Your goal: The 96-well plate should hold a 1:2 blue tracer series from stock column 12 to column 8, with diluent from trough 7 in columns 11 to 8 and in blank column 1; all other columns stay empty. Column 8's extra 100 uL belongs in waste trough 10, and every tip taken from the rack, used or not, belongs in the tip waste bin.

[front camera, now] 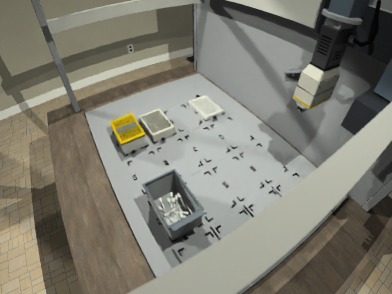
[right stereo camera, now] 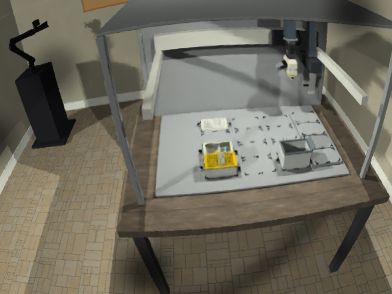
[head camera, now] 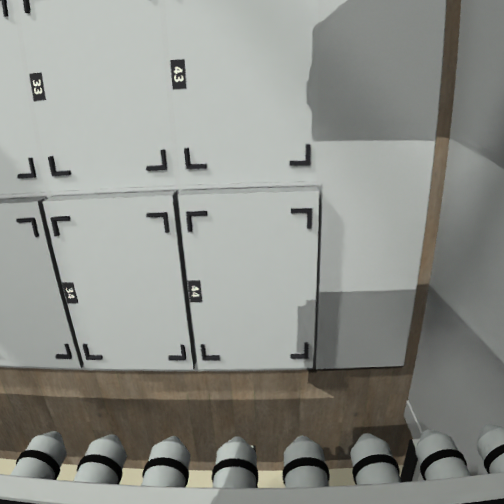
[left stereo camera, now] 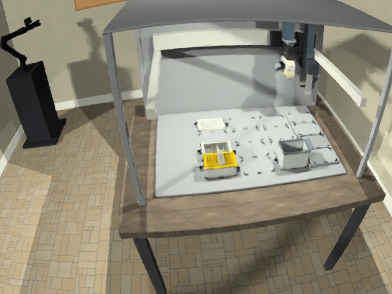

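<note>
The pipetting head (front camera: 315, 87) (left stereo camera: 288, 67) (right stereo camera: 290, 66) hangs high at the back right. In the head camera its nozzles (head camera: 235, 462) are bare, without tips. The parked gripper (left stereo camera: 308, 91) (right stereo camera: 311, 90) hangs beside it; its fingers are too small to judge. The 96-well plate (front camera: 206, 107) (left stereo camera: 211, 124) (right stereo camera: 214, 124) lies at the deck's back left; its well colours cannot be read. In front are the trough block (front camera: 157, 124) (left stereo camera: 209, 147) (right stereo camera: 210, 147) and yellow tip rack (front camera: 128, 131) (left stereo camera: 220, 161) (right stereo camera: 220, 161). The waste bin (front camera: 186, 226) (left stereo camera: 295, 159) (right stereo camera: 296, 159), at the front right, holds several used tips.
The head camera looks onto deck slots marked 33, 43, 34 and 44, with a low panel (head camera: 255, 280) at slot 44. A wall (front camera: 250, 65) (left stereo camera: 215, 80) stands behind the deck. Frame posts (left stereo camera: 122, 115) (right stereo camera: 117, 115) rise at the table's corners. A black pedestal (left stereo camera: 35, 105) (right stereo camera: 42, 105) stands left.
</note>
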